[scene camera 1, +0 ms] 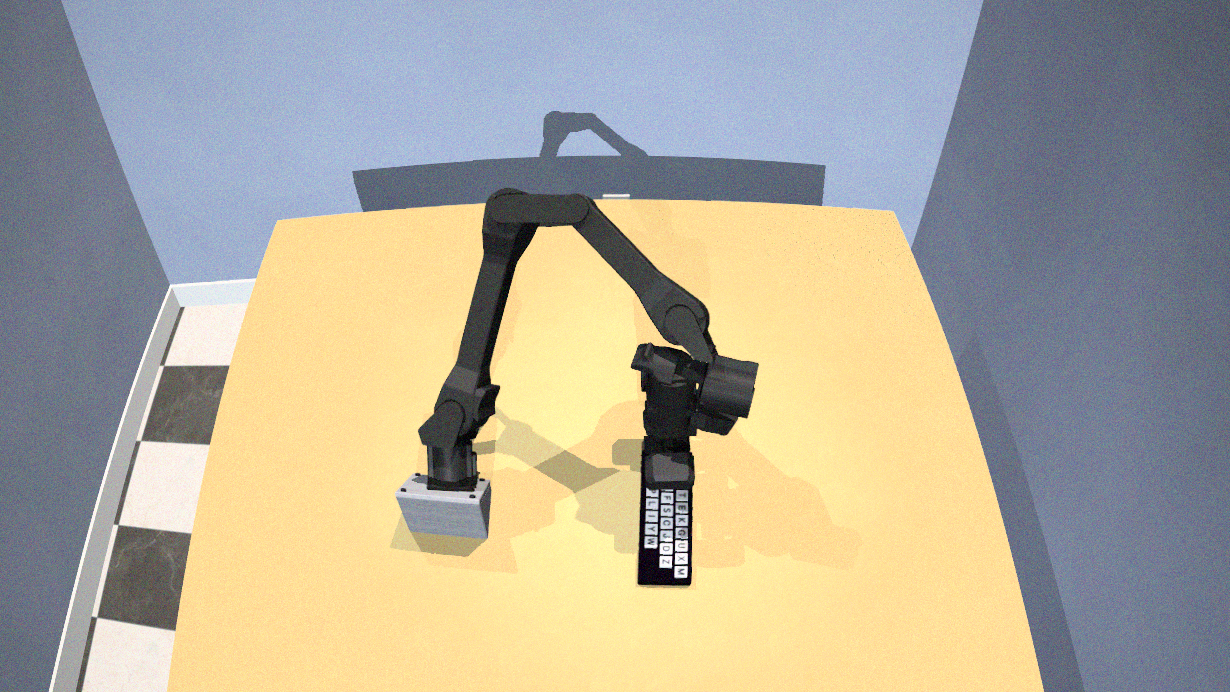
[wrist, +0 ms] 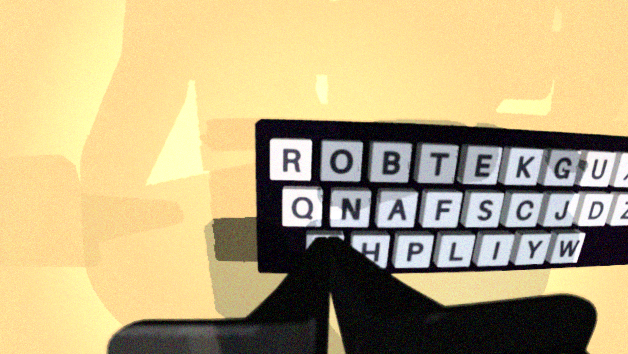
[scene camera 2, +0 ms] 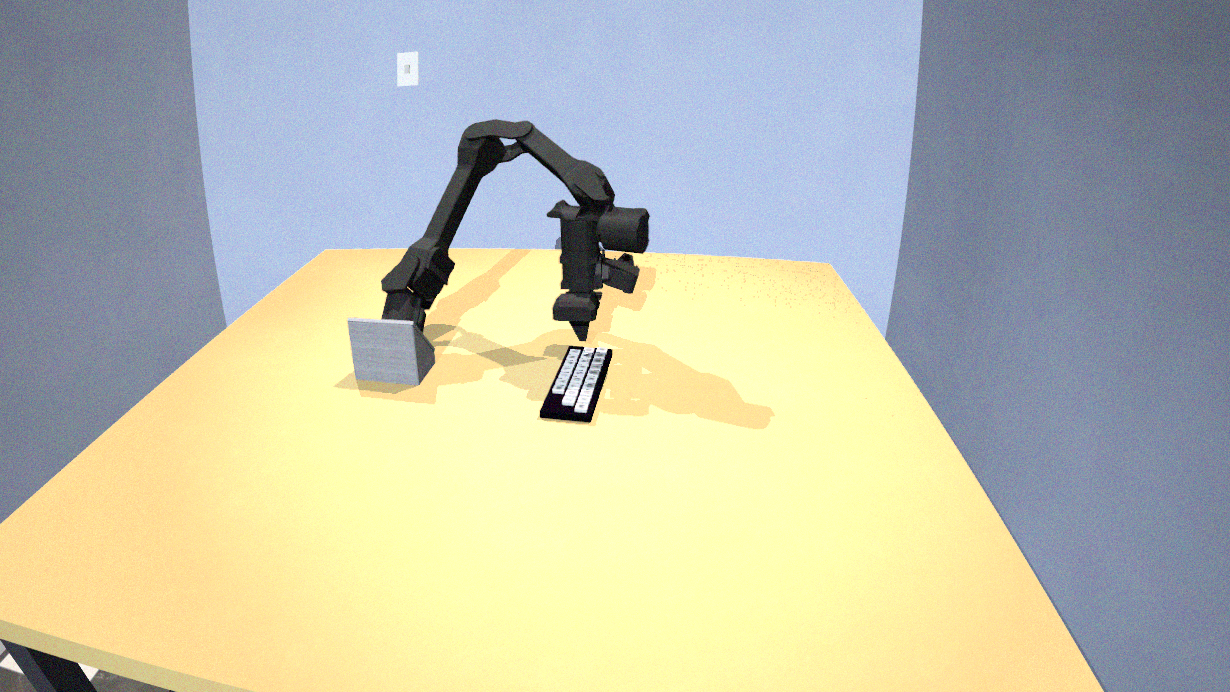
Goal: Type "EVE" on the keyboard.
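Seen in the pictures: gripper, fingertip midpoint: (scene camera 1: 663, 458) (wrist: 326, 247) (scene camera 2: 582, 340); arm's base, origin of the base link: (scene camera 1: 450, 485) (scene camera 2: 398, 335).
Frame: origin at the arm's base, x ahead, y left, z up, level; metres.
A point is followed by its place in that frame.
Note:
The black keyboard (scene camera 1: 651, 569) {x 0.258, y -0.124, z -0.047 m} (scene camera 2: 556, 411) {x 0.262, y -0.142, z -0.047 m} (wrist: 350, 130) {x 0.332, y 0.023, z -0.047 m} lies flat on the table, with white letter keys in three rows. In the wrist view the E key (wrist: 481, 164) {x 0.312, y -0.032, z -0.042 m} is in the top row, between T and K. The leftmost key of the bottom row (wrist: 313, 245), beside H, is largely covered by the fingertips and its letter is hidden. No readable key shows V. My gripper (scene camera 2: 581, 337) {x 0.293, y 0.039, z -0.023 m} (wrist: 326, 247) {x 0.293, y 0.039, z -0.023 m} is shut and empty, pointing down. Its tips are above the keyboard's far end in scene camera 2; the height over the keys is hard to tell. In scene camera 1 the gripper body hides that end.
The keyboard and the arm's grey base block (scene camera 1: 444, 513) {x -0.009, y -0.050, z 0.009 m} (scene camera 2: 384, 351) {x -0.011, y -0.049, z -0.005 m} stand on the yellow table (scene camera 1: 344, 344) {x -0.200, y 0.315, z -0.060 m} (scene camera 2: 550, 550) {x 0.270, y -0.417, z -0.060 m}. The base is left of the keyboard in both scene views. Arm shadows fall across the table and keys. Walls stand beyond the table.

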